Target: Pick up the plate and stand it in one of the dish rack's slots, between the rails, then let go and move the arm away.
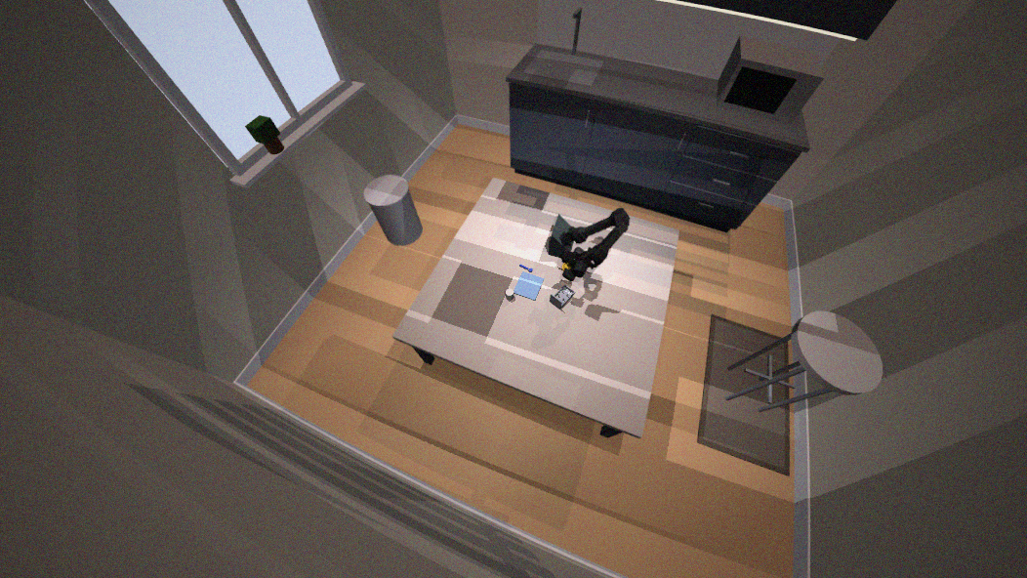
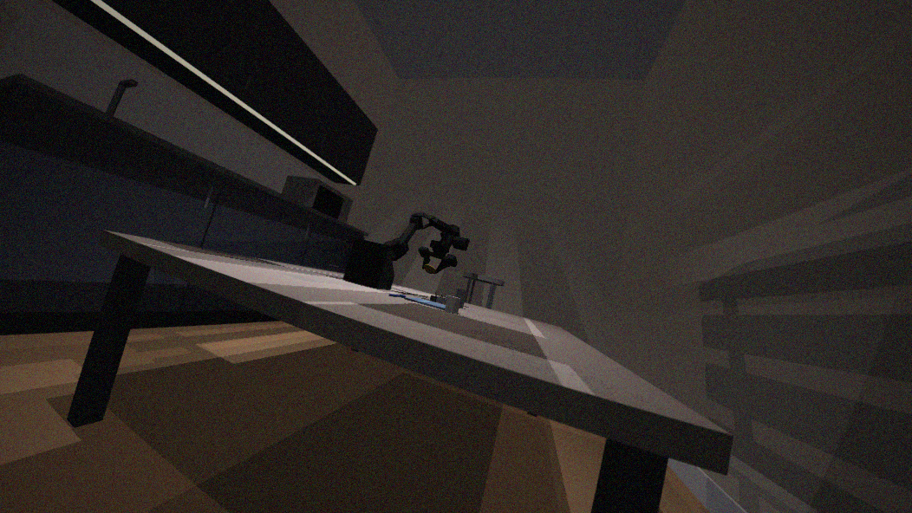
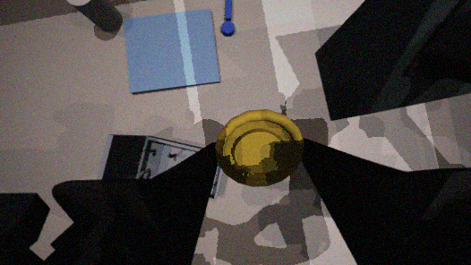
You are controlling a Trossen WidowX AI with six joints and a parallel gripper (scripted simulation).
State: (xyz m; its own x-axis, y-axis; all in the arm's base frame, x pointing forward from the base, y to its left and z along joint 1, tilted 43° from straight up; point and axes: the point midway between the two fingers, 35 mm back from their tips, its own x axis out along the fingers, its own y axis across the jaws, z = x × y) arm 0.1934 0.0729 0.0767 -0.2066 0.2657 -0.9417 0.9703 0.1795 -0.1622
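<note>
The grey dish rack is 10 cm below my gripper tip, 10 cm ahead of it and 4 cm to the left of it. From my gripper tip the other things lie so: blue utensil 22 cm to the right, 12 cm below, 2 cm ahead; then yellow plate 1 cm above; then white cup 23 cm ahead, 22 cm to the right, 10 cm below.
</note>
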